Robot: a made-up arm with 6 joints.
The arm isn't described. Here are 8 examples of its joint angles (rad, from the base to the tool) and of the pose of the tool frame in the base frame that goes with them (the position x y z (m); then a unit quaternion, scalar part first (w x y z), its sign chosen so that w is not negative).
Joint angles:
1: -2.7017 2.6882 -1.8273 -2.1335 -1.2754 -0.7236
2: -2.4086 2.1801 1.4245 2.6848 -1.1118 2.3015
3: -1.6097 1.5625 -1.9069 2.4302 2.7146 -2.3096
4: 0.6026 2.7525 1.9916 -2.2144 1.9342 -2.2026
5: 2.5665 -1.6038 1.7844 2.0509 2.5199 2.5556
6: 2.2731 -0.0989 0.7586 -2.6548 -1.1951 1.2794
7: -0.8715 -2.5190 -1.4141 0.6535 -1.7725 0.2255
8: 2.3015 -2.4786 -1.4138 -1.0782 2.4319 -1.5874
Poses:
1: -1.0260 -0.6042 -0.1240 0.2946 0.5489 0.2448 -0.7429
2: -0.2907 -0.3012 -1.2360 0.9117 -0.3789 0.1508 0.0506
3: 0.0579 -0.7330 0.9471 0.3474 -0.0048 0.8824 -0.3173
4: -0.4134 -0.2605 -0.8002 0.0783 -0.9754 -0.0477 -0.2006
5: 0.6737 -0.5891 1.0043 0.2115 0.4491 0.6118 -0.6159
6: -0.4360 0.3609 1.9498 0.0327 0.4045 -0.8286 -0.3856
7: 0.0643 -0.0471 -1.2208 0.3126 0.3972 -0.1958 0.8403
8: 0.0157 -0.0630 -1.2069 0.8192 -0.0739 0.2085 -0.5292
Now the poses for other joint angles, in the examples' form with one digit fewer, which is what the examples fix.
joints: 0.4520 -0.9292 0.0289 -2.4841 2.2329 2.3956
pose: -1.367 -0.629 1.301 0.178 0.669 0.597 -0.406
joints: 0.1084 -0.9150 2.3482 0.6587 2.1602 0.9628
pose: 0.008 0.125 0.915 0.483 -0.708 0.303 0.416
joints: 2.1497 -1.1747 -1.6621 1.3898 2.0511 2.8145
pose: 0.492 -1.069 -0.199 0.618 0.456 -0.545 0.336
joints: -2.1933 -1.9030 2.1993 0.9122 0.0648 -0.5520
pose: 0.445 0.465 0.803 0.682 0.443 -0.124 0.568
